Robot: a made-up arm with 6 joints.
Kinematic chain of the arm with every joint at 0, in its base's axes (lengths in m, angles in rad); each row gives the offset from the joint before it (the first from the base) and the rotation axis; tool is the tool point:
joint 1: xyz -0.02 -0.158 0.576 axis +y
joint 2: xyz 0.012 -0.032 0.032 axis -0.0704 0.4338 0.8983
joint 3: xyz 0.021 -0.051 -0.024 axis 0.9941 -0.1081 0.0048
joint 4: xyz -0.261 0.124 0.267 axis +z
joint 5: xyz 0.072 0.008 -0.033 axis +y
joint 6: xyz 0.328 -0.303 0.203 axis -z
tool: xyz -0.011 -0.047 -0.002
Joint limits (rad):
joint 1: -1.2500..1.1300
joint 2: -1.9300..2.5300
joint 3: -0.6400..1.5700
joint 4: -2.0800..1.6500
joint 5: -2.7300..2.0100
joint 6: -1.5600..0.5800
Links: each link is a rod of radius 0.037 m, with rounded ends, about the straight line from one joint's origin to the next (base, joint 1, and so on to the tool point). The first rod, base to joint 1, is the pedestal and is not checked.
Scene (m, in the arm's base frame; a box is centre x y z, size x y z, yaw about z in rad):
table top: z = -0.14
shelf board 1: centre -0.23 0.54 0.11 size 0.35 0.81 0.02 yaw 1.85
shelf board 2: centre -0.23 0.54 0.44 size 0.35 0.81 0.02 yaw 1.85
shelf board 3: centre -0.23 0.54 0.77 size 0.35 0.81 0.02 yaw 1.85
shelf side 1: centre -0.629 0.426 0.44 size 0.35 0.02 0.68 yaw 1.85
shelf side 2: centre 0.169 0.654 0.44 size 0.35 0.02 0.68 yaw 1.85
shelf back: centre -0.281 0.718 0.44 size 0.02 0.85 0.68 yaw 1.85
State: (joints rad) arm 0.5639 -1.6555 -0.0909 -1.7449 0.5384 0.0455
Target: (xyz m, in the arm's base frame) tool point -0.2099 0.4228 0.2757
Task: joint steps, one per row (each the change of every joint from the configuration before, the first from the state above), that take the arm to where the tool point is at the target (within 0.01 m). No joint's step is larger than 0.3 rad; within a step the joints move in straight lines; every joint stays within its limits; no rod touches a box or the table.
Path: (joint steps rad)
1: 0.0021 -0.0915 -0.1830 0.2646 0.2586 0.1501
2: 0.0021 -0.0915 -0.1831 0.2646 0.2585 0.1500
3: 0.0021 -0.0915 -0.1830 0.2646 0.2586 0.1501
4: -0.2901 0.0000 0.2038 -0.0878 0.0667 -0.1135
5: -0.2901 0.0000 0.2038 -0.0878 0.0667 -0.1136
6: 0.1258 0.0056 0.1602 -0.1929 -0.2156 -0.0894
7: 0.1258 0.0056 0.1602 -0.1930 -0.2157 -0.0894
8: 0.1258 0.0056 0.1602 -0.1929 -0.2157 -0.0894

